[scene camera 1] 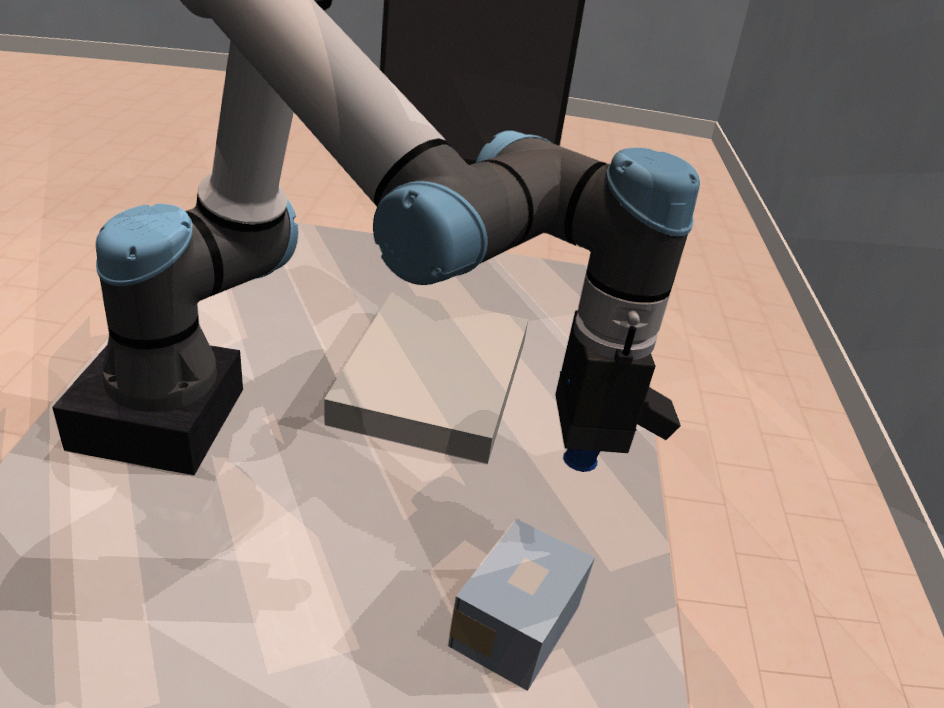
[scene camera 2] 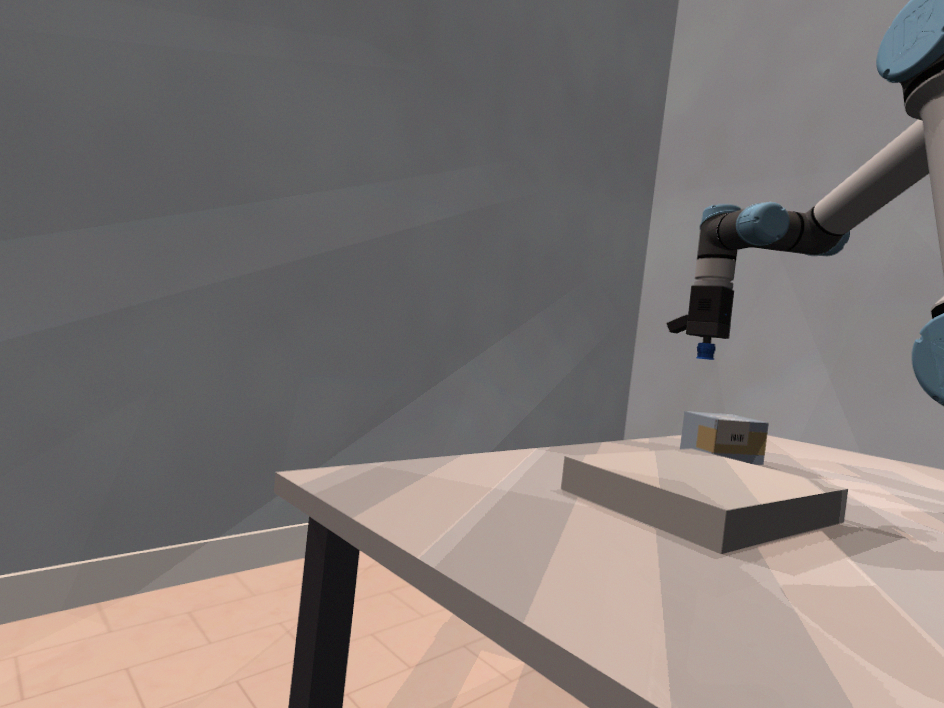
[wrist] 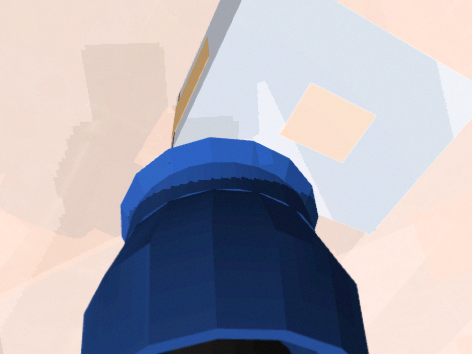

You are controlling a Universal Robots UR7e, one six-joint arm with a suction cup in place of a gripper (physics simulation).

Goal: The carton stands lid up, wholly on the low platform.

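Where they show: hand, tool point: (scene camera 1: 580,459) (scene camera 2: 705,358) (wrist: 220,227); arm's base, link origin: (scene camera 1: 161,376).
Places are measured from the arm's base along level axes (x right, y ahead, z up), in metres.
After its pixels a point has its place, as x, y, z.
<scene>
A light blue carton (scene camera 1: 503,602) {0.343, 0.451, 0.015} (scene camera 2: 724,435) {0.243, 0.460, -0.017} (wrist: 390,150) {0.342, 0.461, 0.015} stands on the table. Its top face bears a small beige square. One side shows a brown patch in scene camera 1, and an orange band and a barcode label show in scene camera 2. The low platform (scene camera 1: 434,373) {-0.094, 0.376, -0.026} (scene camera 2: 709,483) {-0.210, 0.350, -0.026} is a flat beige block, apart from the carton, with nothing on it. My gripper (scene camera 1: 581,466) (scene camera 2: 705,356) (wrist: 215,160), a blue suction cup, points down, holds nothing and hangs above the carton's height with a visible gap. In the wrist view it hides part of the carton.
The arm's black base block (scene camera 1: 125,430) {0.098, -0.019, -0.015} stands at the left on the table (scene camera 1: 266,533) {0.196, 0.180, -0.074} (scene camera 2: 427,502) {-0.484, 0.588, -0.074}. The table's right edge lies close to the carton in scene camera 1. A dark upright panel (scene camera 1: 480,60) stands behind the table, and grey walls rise beyond.
</scene>
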